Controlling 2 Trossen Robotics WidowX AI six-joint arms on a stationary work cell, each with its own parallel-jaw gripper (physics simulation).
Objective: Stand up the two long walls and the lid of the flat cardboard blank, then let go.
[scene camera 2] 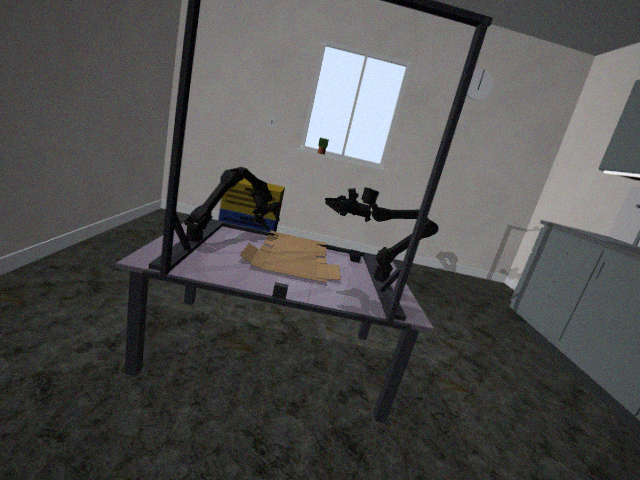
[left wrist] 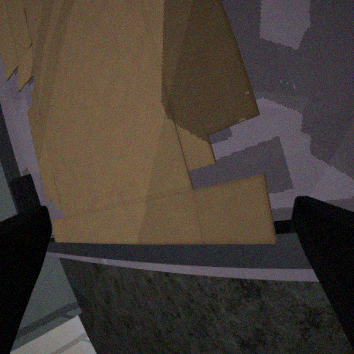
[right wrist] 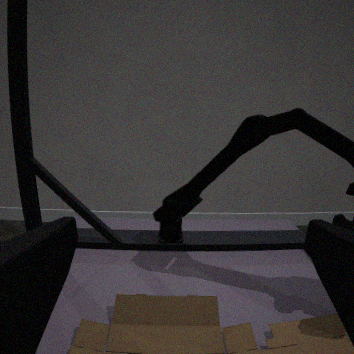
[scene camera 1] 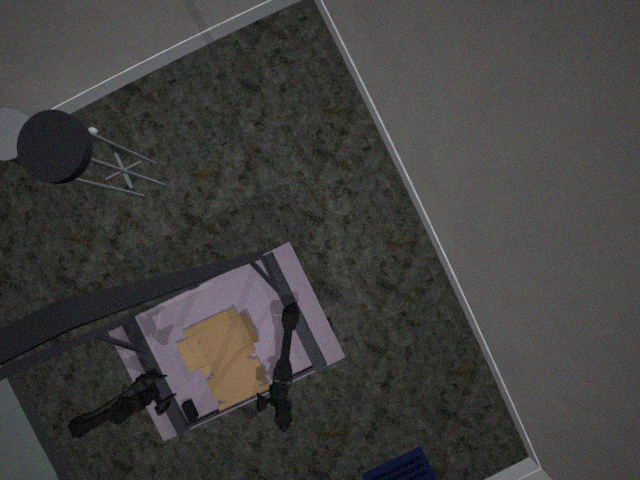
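Where they show: left gripper, fingertip midpoint: (scene camera 2: 273,225) (left wrist: 172,213) (scene camera 1: 264,389); right gripper, fingertip midpoint: (scene camera 2: 325,200) (right wrist: 194,231) (scene camera 1: 171,385); left arm's base, origin of the base link: (scene camera 2: 193,239) (right wrist: 170,236) (scene camera 1: 292,309); right arm's base, origin of the base link: (scene camera 2: 380,279).
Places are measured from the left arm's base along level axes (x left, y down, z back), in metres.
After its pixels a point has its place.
The cardboard blank (scene camera 1: 227,343) @(x 0.023, y 0.017, z -0.439 m) (scene camera 2: 297,255) @(x 0.111, y 0.010, z -0.495 m) (left wrist: 105,125) @(x 0.263, y -0.004, z -0.438 m) (right wrist: 165,340) @(x -0.009, y 0.015, z -0.329 m) lies on the lavender table (scene camera 1: 315,315) @(x 0.097, y 0.019, z 0.102 m) (scene camera 2: 142,258) @(x -0.277, y 0.019, z 0.097 m). Its two long walls and lid look flat. One shaded end panel (scene camera 1: 249,325) @(x -0.021, y 0.000, z -0.266 m) (left wrist: 205,65) @(x 0.268, y -0.005, z -0.331 m) (right wrist: 167,311) @(x -0.006, y 0.001, z -0.274 m) seems tilted up a little. My left gripper (scene camera 2: 268,221) @(x 0.327, y -0.059, z -0.326 m) (left wrist: 172,213) @(x 0.327, y -0.059, z -0.326 m) is open and empty, above the table's far edge in scene camera 2, with the blank's end panel below and between its fingers in the left wrist view. My right gripper (scene camera 1: 169,386) @(x 0.001, y -0.315, z -0.563 m) (scene camera 2: 330,203) @(x 0.001, y -0.315, z -0.563 m) (right wrist: 194,231) @(x 0.001, y -0.315, z -0.563 m) is open and empty, high above the table and apart from the blank.
A dark frame (scene camera 2: 180,129) @(x -0.378, y -0.497, z -0.040 m) (right wrist: 19,100) @(x -0.353, y -0.354, z -0.040 m) rises around the table. Small black blocks (scene camera 1: 189,409) (scene camera 2: 280,290) sit at the table's edges. A round dark stool (scene camera 1: 54,146) stands on the floor. A yellow and blue unit (scene camera 2: 232,198) is behind the left arm. Grey cabinets (scene camera 2: 578,289) stand at the right.
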